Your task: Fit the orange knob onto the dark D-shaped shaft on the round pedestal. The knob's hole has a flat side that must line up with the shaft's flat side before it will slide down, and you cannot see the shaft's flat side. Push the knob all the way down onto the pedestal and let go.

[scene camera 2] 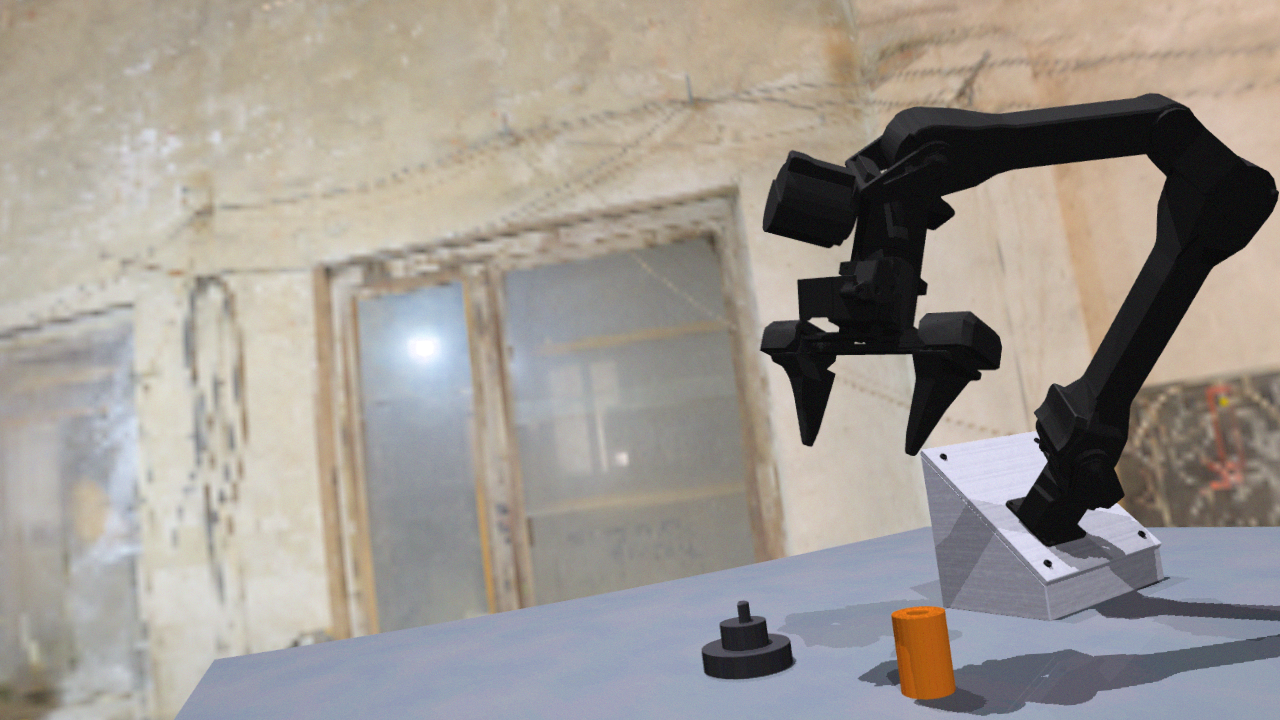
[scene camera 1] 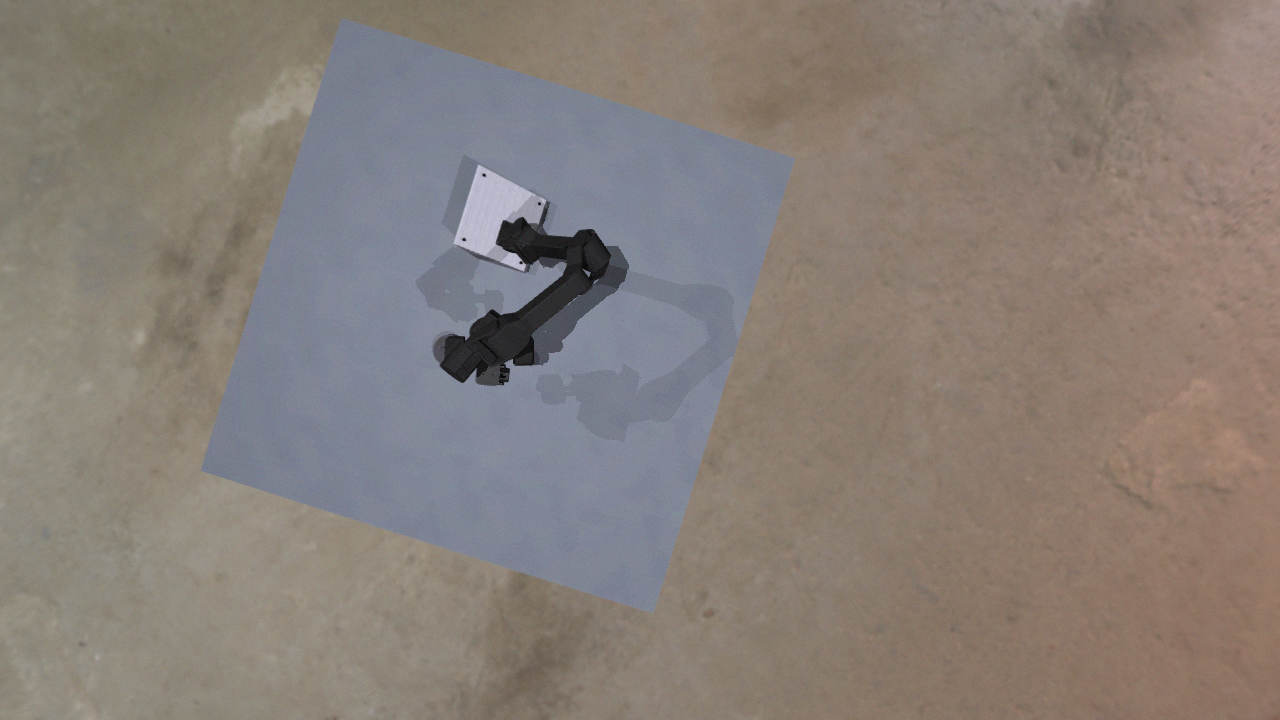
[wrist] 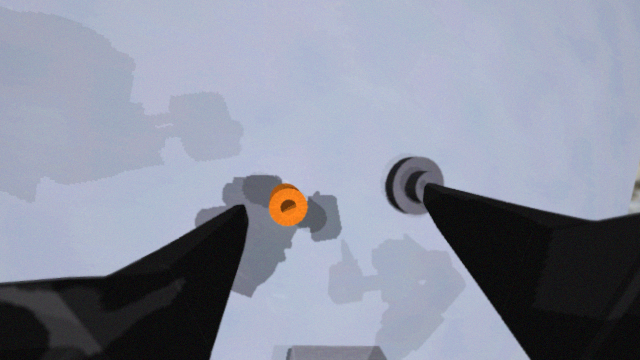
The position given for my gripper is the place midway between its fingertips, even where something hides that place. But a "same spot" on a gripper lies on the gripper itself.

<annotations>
my gripper: scene camera 2; scene camera 1 494, 362; wrist
same spot on my gripper: (wrist: 555, 279) = (scene camera 2: 813, 374)
</annotations>
